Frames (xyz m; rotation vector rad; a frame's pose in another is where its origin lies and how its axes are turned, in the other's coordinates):
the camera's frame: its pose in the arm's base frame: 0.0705 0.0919 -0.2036 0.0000 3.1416 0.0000
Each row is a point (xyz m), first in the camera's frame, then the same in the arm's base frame.
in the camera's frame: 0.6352 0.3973 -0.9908
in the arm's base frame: -0.5647 0.4892 0.7872
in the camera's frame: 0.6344 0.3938 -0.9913
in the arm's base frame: -0.5639 0.4857 0.7877
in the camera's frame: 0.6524 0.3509 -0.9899
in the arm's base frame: -0.5819 0.4428 0.7863
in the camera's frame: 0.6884 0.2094 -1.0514
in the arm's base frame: -0.6179 0.3013 0.8478
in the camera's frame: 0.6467 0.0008 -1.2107
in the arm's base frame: -0.5762 0.0927 1.0071
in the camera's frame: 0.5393 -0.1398 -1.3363
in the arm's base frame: -0.4688 -0.0479 1.1327
